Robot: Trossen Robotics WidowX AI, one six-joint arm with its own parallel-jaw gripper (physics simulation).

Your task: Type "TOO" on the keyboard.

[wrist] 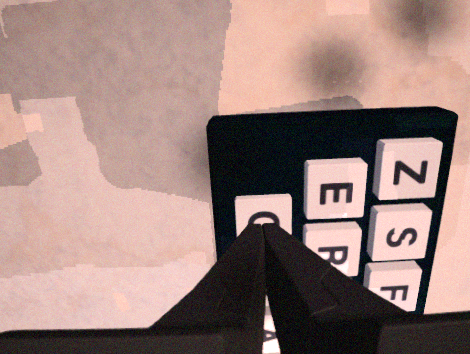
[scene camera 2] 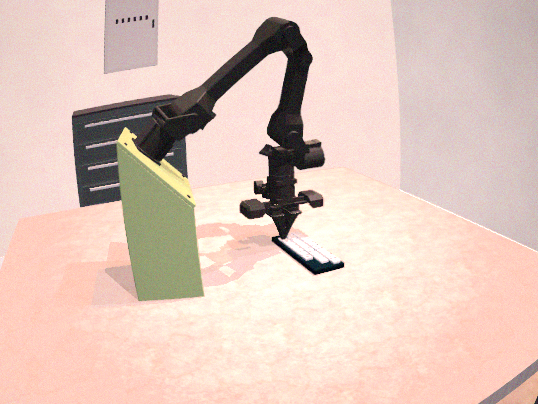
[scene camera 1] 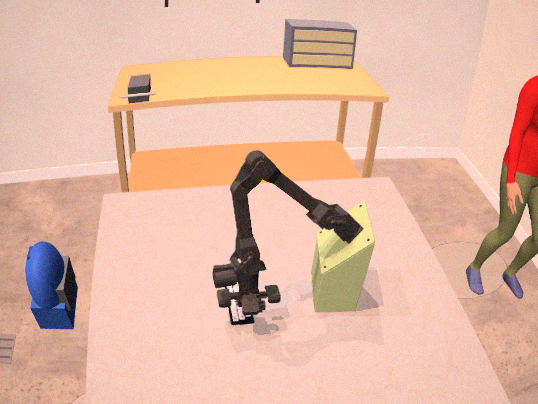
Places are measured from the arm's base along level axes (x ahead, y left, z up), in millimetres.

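Pixels of known places: gripper, fingertip midpoint: (wrist: 261,236) (scene camera 2: 283,239); arm's base, origin of the base link: (scene camera 2: 145,152) (scene camera 1: 351,231).
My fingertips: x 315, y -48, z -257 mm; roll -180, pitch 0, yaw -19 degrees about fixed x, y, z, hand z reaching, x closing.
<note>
For each thing: its top centre in the pictures, then the offset to it from my fingertips. Level surfaces: height alone.
- small dark keyboard, middle of its top: (scene camera 2: 306,247) (scene camera 1: 237,296) 4 mm back, 77 mm right, 2 mm up
- O key, middle of its top: (wrist: 263,224) 2 mm ahead, 4 mm left, 0 mm up
- E key, middle of its top: (wrist: 336,192) 25 mm ahead, 7 mm left, 2 mm up
- R key, middle of its top: (wrist: 332,254) 18 mm ahead, 13 mm right, 2 mm up
- Z key, middle of its top: (wrist: 410,171) 47 mm ahead, 5 mm left, 2 mm up
- S key, middle of its top: (wrist: 401,236) 40 mm ahead, 15 mm right, 2 mm up
- F key, middle of its top: (wrist: 393,292) 33 mm ahead, 34 mm right, 2 mm up
- table, its level: 14 mm down
The small dark keyboard (scene camera 1: 242,322) (scene camera 2: 320,268) (wrist: 260,142) with white keys lies flat on the table. My gripper (scene camera 2: 284,237) (wrist: 261,236) is shut and empty, pointing down at one end of the keyboard. In the wrist view its tips overlap the lower part of the O key (wrist: 263,206); whether they touch it I cannot tell. Beside it are the E key (wrist: 336,189), R key (wrist: 332,240), Z key (wrist: 408,169), S key (wrist: 400,231) and F key (wrist: 393,286). The fingers hide other keys, and the T key does not show in the wrist view. In scene camera 1 the arm hides the fingertips.
A green stand (scene camera 1: 340,285) (scene camera 2: 160,245) carries the arm's base and stands on the table (scene camera 1: 165,360) (scene camera 2: 250,350), a short way from the keyboard. A wooden desk (scene camera 1: 215,80), a blue chair-like object (scene camera 1: 45,275) and a person (scene camera 1: 525,140) are beyond the table.
</note>
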